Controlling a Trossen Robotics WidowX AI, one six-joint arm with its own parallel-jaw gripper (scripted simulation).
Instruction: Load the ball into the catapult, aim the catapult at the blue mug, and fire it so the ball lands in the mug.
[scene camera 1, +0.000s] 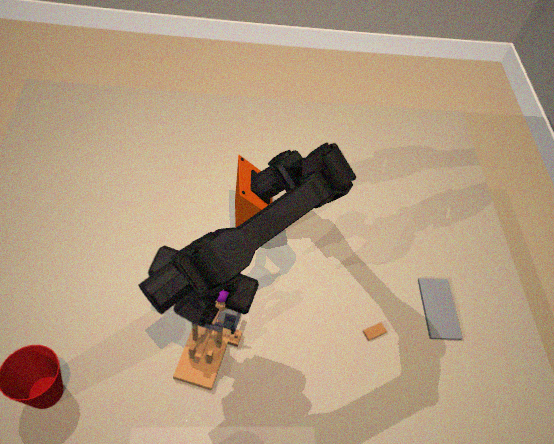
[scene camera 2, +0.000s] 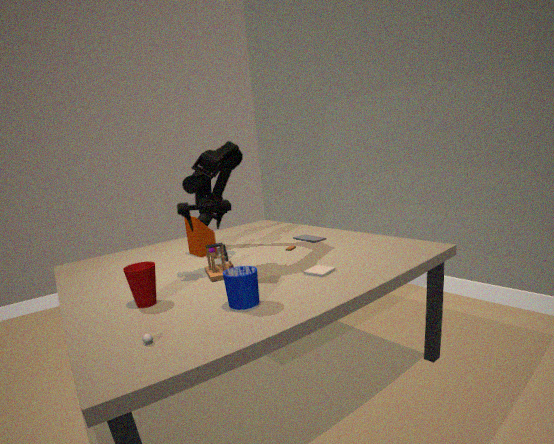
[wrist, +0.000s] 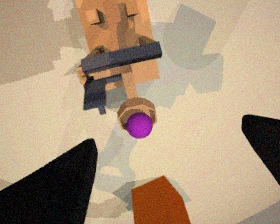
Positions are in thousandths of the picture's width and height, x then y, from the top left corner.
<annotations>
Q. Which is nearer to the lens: the blue mug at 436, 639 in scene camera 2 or the red cup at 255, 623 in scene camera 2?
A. The blue mug.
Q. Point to my gripper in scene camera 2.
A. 371, 519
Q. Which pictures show the blue mug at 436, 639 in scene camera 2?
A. Scene camera 2 only.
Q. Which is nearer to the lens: the wooden catapult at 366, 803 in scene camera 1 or the grey plate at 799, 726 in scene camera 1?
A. The wooden catapult.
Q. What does my gripper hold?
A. Nothing.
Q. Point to my gripper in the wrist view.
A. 612, 600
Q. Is my gripper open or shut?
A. Open.
</annotations>
